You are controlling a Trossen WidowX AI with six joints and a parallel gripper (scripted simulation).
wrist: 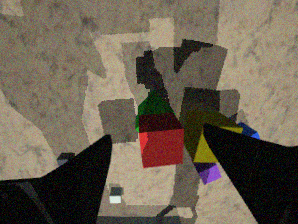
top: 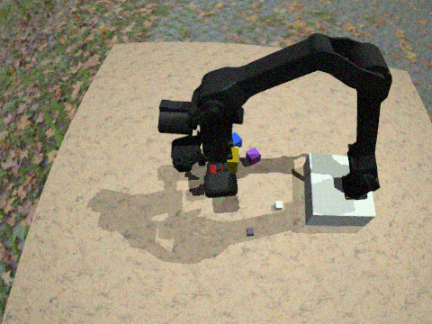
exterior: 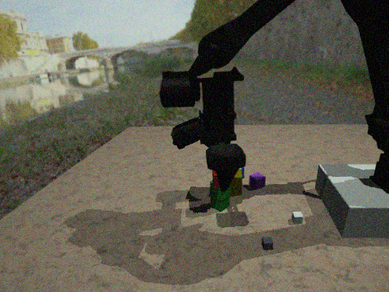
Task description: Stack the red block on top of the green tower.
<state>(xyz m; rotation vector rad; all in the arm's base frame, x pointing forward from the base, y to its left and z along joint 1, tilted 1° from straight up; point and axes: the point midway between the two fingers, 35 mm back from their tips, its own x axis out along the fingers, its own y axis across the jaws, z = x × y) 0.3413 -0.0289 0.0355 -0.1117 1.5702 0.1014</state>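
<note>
The red block is 10 mm above my gripper tip. From my gripper tip the other things lie so: yellow block (30 mm behind, 70 mm to the right, 40 mm below); then blue block (40 mm behind, 130 mm to the right, 50 mm below); then purple block (90 mm behind, 90 mm to the right, 50 mm below).
</note>
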